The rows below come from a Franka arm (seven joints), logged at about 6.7 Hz.
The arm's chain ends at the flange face. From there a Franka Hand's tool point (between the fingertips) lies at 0.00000 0.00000 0.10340 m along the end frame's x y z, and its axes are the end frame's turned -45 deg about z.
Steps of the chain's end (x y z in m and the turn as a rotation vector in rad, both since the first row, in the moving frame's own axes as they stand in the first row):
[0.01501, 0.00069, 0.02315, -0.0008, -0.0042, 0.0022]
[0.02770, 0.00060, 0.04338, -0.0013, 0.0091, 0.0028]
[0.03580, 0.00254, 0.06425, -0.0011, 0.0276, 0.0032]
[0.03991, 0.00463, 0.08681, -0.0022, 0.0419, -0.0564]
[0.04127, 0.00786, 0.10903, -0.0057, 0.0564, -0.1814]
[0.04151, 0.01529, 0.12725, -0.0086, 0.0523, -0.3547]
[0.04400, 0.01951, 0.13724, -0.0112, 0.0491, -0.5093]
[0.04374, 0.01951, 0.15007, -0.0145, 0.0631, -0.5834]
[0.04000, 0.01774, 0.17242, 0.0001, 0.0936, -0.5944]
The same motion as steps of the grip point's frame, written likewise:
[0.00976, 0.01085, 0.02315, 0.0024, -0.0035, 0.0022]
[0.01973, 0.02077, 0.04338, -0.0074, 0.0055, 0.0028]
[0.02545, 0.02921, 0.06421, -0.0203, 0.0187, 0.0032]
[0.02794, 0.03463, 0.08672, -0.0312, 0.0281, -0.0564]
[0.02772, 0.03892, 0.10886, -0.0439, 0.0359, -0.1814]
[0.02245, 0.04396, 0.12711, -0.0431, 0.0309, -0.3547]
[0.02107, 0.04844, 0.13711, -0.0426, 0.0268, -0.5093]
[0.02209, 0.04907, 0.14986, -0.0549, 0.0344, -0.5834]
[0.02416, 0.04528, 0.17198, -0.0661, 0.0663, -0.5944]

